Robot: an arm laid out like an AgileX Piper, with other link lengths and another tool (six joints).
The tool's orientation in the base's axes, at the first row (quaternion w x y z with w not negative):
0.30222 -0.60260 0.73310 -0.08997
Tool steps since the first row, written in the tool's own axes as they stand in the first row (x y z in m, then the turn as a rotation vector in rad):
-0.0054 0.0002 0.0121 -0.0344 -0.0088 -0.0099
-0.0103 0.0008 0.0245 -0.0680 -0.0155 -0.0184
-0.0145 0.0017 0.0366 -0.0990 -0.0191 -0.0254
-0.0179 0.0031 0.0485 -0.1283 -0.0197 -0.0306
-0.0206 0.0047 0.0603 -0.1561 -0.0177 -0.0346
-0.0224 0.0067 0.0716 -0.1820 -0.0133 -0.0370
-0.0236 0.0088 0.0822 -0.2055 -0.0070 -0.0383
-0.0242 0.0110 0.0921 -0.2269 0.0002 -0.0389
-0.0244 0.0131 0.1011 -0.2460 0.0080 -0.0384
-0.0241 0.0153 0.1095 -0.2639 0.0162 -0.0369
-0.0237 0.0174 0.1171 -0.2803 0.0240 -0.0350
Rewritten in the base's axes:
0.0070 0.0079 -0.0080 0.0050 0.0277 0.0238
0.0138 0.0156 -0.0166 0.0089 0.0555 0.0452
0.0201 0.0225 -0.0253 0.0108 0.0820 0.0630
0.0258 0.0289 -0.0344 0.0111 0.1082 0.0772
0.0312 0.0345 -0.0437 0.0098 0.1338 0.0887
0.0360 0.0394 -0.0532 0.0072 0.1587 0.0972
0.0402 0.0435 -0.0623 0.0034 0.1820 0.1029
0.0439 0.0469 -0.0711 -0.0010 0.2038 0.1070
0.0471 0.0497 -0.0793 -0.0054 0.2239 0.1091
0.0499 0.0520 -0.0872 -0.0098 0.2431 0.1098
0.0523 0.0539 -0.0945 -0.0137 0.2609 0.1099

